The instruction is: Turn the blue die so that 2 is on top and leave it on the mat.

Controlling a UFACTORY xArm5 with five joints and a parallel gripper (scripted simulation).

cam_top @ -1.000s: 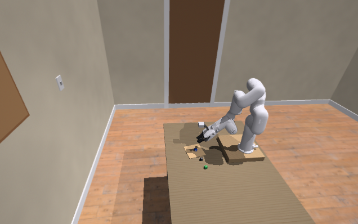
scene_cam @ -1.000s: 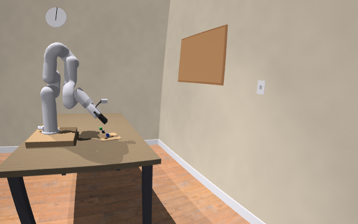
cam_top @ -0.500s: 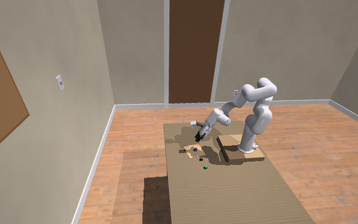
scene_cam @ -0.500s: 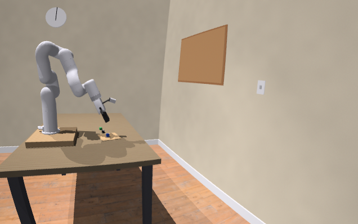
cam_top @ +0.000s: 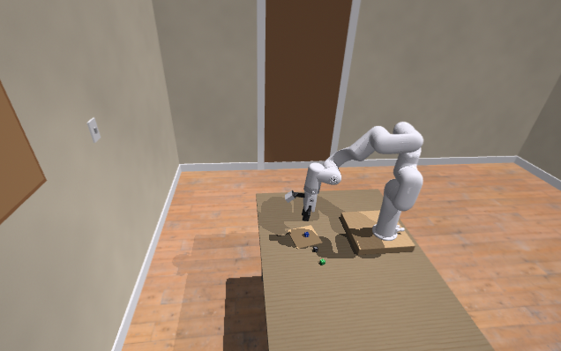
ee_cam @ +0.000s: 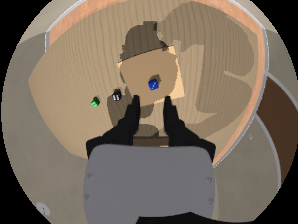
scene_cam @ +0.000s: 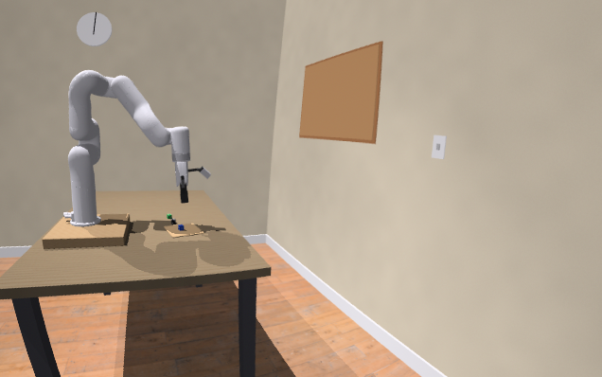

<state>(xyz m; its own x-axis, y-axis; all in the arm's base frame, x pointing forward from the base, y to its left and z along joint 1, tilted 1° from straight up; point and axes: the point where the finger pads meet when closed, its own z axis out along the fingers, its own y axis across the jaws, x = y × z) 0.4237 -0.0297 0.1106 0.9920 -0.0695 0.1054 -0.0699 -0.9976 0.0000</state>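
Right now my hand is 130 mm above the blue die and 20 mm past it. The rest, counted from my hand: green die 180 mm to the left, 140 mm below, 60 mm behind; then black die 140 mm below, 100 mm to the left, 40 mm behind; then tan mat 140 mm below, 10 mm behind.
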